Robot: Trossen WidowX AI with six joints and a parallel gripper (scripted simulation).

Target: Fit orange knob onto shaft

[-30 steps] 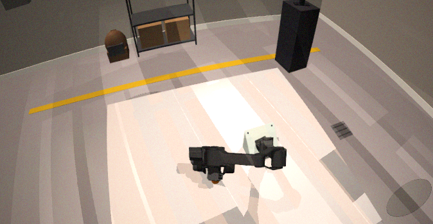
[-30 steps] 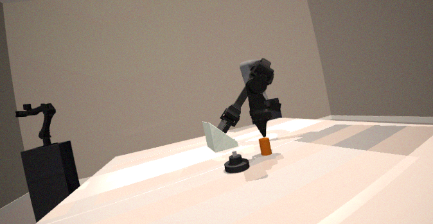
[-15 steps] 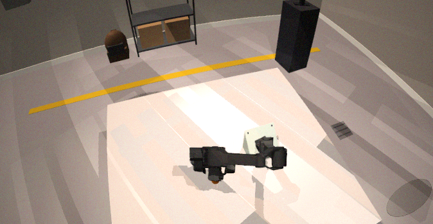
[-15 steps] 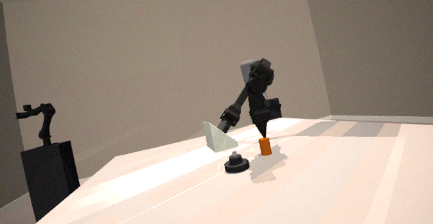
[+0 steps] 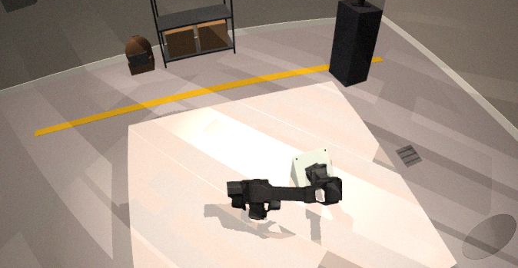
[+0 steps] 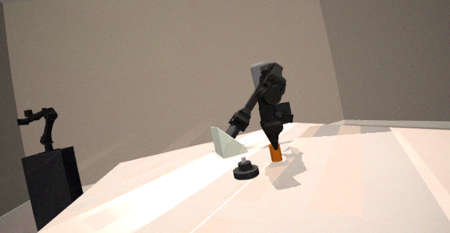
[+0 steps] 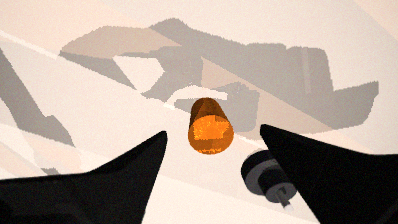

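The orange knob lies 1 cm below my gripper tip. The rest, counted from my gripper tip: round pedestal 14 cm to the right, 3 cm ahead, 2 cm below.
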